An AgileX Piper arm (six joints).
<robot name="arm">
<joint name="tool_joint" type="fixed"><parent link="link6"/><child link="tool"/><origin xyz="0 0 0" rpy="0 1.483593 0"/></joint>
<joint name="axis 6" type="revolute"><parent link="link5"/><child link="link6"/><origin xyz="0.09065 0 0.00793"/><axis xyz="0.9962 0 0.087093"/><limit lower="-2.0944" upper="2.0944"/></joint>
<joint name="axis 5" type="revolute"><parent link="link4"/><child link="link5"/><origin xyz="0 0 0"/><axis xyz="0 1 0"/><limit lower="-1.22" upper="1.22"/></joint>
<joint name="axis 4" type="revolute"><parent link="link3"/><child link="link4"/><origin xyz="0.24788 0 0.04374"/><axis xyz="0.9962 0 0.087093"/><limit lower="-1.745" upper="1.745"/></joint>
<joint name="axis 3" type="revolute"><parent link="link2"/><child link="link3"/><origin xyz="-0.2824 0 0.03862"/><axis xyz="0 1 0"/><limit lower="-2.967" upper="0"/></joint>
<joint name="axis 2" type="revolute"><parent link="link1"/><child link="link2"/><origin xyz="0 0 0"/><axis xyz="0 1 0"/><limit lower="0" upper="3.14"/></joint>
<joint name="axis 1" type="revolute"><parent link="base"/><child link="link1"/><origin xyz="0 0 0.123"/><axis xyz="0 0 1"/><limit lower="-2.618" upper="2.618"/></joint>
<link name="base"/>
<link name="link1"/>
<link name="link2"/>
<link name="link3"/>
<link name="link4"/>
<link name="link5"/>
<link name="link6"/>
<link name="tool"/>
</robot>
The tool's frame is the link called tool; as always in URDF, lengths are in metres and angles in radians.
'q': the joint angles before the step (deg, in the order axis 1, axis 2, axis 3, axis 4, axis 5, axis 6). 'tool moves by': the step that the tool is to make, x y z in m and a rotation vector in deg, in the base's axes. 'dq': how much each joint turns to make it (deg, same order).
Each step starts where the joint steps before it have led.
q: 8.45, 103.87, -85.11, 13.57, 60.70, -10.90
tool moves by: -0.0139, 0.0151, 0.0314, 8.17, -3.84, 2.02
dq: 0.87, -4.27, 0.00, 8.63, 0.05, -3.15
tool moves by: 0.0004, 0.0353, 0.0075, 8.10, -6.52, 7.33
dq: 3.60, 0.29, -0.01, 11.00, -5.07, -9.50
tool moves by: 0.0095, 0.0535, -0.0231, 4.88, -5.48, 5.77
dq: 6.69, 5.03, 0.00, 8.93, -9.38, -8.93
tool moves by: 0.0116, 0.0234, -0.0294, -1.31, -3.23, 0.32
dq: 3.12, 4.67, 0.01, 1.17, -7.60, -3.56
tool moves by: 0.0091, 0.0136, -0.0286, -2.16, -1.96, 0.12
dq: 1.77, 4.17, -0.01, 0.31, -5.45, -2.81
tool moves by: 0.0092, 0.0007, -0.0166, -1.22, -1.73, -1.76
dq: 0.08, 2.42, 0.02, 0.21, -4.23, -1.28
